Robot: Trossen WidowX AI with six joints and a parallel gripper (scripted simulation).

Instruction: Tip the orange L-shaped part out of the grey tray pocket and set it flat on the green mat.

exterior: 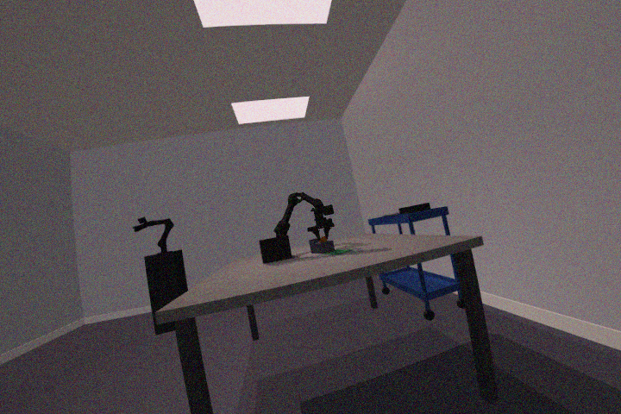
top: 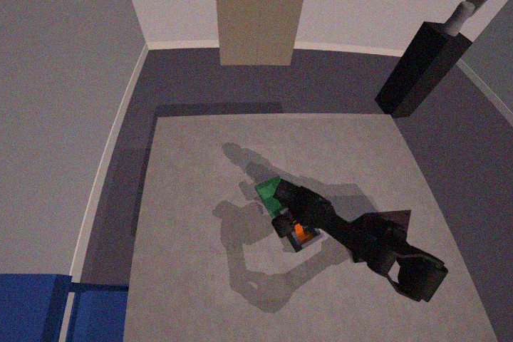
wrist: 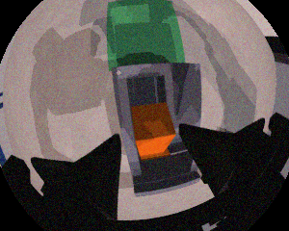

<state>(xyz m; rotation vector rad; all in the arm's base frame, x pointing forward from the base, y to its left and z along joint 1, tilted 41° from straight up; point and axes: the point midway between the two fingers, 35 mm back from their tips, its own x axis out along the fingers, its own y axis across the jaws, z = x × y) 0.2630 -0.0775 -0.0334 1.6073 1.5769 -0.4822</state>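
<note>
My gripper tip is 30 mm to the right of the orange L-shaped part, 30 mm past it and 30 mm above it. Round my gripper tip: green mat 140 mm to the right, 90 mm below, 20 mm ahead.
</note>
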